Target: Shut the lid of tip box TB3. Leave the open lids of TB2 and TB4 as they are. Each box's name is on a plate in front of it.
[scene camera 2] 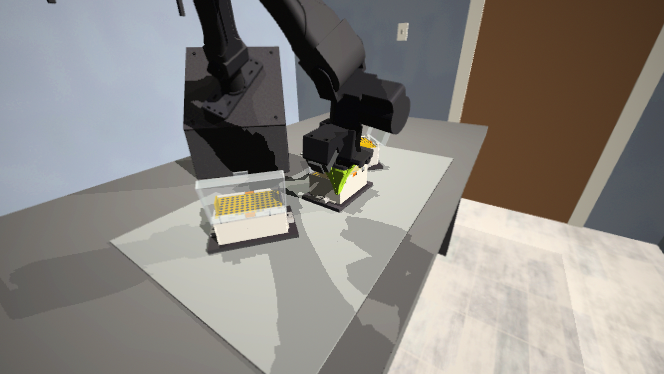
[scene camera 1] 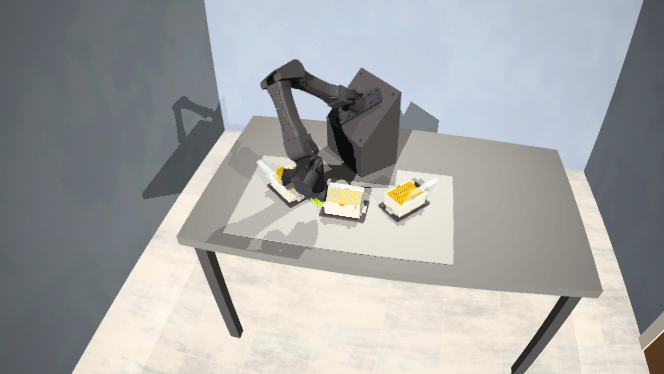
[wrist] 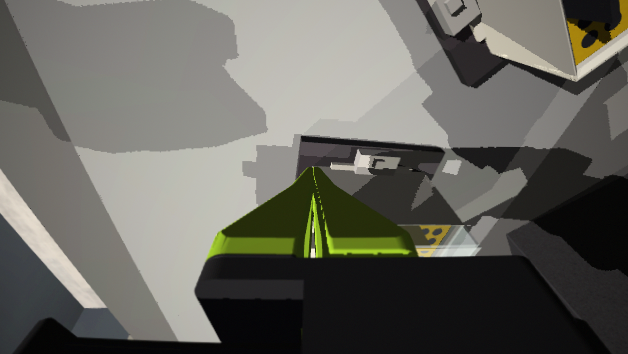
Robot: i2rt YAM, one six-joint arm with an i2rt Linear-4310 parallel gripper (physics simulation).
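Places are measured from the arm's base along level axes (x ahead, y left, z up), in centimetres.
Where they show: gripper, between the fingertips: [scene camera 2: 338, 193] [scene camera 1: 318, 205] [wrist: 313, 177]; arm's base, origin of its link: [scene camera 2: 234, 86] [scene camera 1: 360, 106].
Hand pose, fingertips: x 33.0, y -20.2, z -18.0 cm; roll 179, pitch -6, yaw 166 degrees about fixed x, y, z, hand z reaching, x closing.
Note:
Things, the pixels of their top centre, and the offset from my fingertips. "*": a spot on its surface instead. Level surfaces: height alone.
- middle tip box, centre of its top: [wrist: 393, 306] [scene camera 2: 335, 161] [scene camera 1: 345, 190] dx -2.8, dy +9.5, dz +3.2 cm
- left box, centre of its top: [scene camera 2: 249, 196] [scene camera 1: 291, 175] dx -15.2, dy -8.2, dz +2.0 cm
- right box, a spot on its surface: [scene camera 2: 374, 155] * dx +5.1, dy +26.4, dz -0.9 cm
- pale mat, height of its surface: dz -4.6 cm
- grey table, height of its surface: dz -4.9 cm
My gripper [scene camera 1: 316, 202] [scene camera 2: 339, 193] [wrist: 313, 177] has green fingers pressed together and empty, pointing down at the left end of the middle tip box [scene camera 1: 342, 211] [scene camera 2: 356, 185] [wrist: 395, 194]; contact is unclear. That box, apparently TB3 since the outer two stand open, has its clear lid [scene camera 1: 345, 195] [wrist: 462, 241] down over the yellow rack; whether it is fully seated I cannot tell. The left box [scene camera 1: 290, 193] [scene camera 2: 252, 231] [wrist: 530, 37] has its clear lid [scene camera 1: 269, 171] [scene camera 2: 204, 192] raised. The right box [scene camera 1: 401, 207] [scene camera 2: 374, 155] has its lid [scene camera 1: 430, 186] raised. The names are not legible.
The boxes stand on dark bases on a pale mat [scene camera 1: 400, 245] [scene camera 2: 240, 300] on the grey table [scene camera 1: 510, 225] [scene camera 2: 75, 280]. The arm's dark base block [scene camera 1: 377, 145] [scene camera 2: 235, 150] stands behind the middle box. The forearm and wrist hang over part of the left box in scene camera 1.

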